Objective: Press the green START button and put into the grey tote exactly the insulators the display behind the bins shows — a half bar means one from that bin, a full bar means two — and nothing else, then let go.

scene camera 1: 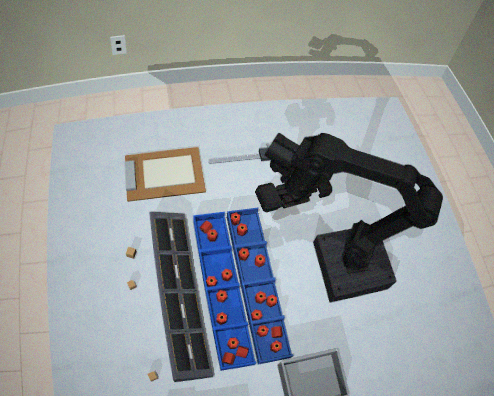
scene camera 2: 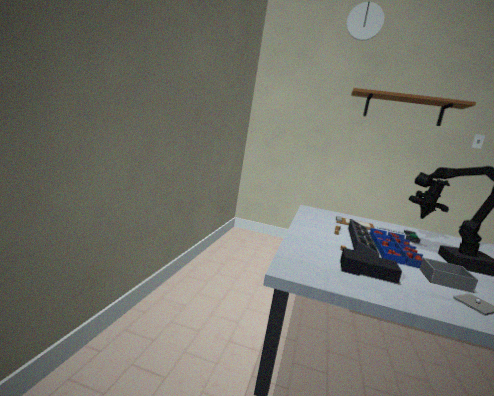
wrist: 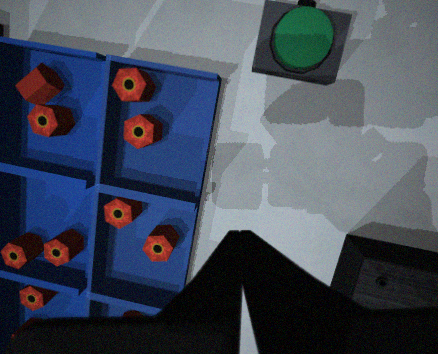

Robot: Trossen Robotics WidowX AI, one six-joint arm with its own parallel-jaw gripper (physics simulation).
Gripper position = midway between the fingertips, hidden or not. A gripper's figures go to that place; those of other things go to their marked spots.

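A dark display panel (scene camera 1: 206, 373) stands 1.06 m from the lens, while the gripper (scene camera 1: 283, 206) is 1.10 m from the lens.
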